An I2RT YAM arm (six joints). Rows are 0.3 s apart.
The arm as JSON. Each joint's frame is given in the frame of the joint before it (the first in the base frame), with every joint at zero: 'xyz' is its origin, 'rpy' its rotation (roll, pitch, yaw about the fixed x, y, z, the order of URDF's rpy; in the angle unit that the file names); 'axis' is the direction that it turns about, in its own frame. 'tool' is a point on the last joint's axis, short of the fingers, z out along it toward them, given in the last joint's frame.
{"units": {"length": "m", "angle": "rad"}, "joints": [
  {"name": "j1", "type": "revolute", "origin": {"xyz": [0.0, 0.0, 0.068], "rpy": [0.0, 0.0, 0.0]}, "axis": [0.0, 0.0, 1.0]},
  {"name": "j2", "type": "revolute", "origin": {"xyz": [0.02, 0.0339, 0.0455], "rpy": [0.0, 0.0, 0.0]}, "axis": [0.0, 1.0, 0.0]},
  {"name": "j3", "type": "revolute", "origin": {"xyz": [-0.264, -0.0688, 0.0], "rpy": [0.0, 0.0, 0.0]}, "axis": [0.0, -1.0, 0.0]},
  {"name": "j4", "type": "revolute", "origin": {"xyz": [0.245, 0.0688, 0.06], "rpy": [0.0, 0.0, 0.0]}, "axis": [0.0, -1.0, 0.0]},
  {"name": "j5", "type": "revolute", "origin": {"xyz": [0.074, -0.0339, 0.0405], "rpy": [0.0, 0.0, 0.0]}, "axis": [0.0, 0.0, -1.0]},
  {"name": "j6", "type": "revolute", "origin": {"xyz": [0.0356, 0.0, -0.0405], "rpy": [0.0, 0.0, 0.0]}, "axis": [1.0, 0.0, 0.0]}
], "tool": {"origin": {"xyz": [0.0, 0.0, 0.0], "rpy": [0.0, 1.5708, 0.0]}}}
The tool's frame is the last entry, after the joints.
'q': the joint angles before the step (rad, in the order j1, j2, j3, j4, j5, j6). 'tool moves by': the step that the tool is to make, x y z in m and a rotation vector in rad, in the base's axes. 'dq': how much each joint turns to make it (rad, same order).
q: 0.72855 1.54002 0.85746 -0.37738 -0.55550 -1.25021
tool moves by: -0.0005 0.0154 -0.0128 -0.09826 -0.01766 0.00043
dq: 0.04924 0.07346 0.03514 -0.01377 0.09683 0.00469
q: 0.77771 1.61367 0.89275 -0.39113 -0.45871 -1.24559
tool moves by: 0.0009 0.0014 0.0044 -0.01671 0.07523 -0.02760
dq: -0.00151 0.01114 0.03845 -0.07181 -0.02597 0.04591
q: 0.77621 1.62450 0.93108 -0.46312 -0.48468 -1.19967
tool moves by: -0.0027 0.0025 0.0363 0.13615 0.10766 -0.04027
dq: -0.00165 -0.07349 0.05363 -0.03988 -0.13796 0.13035
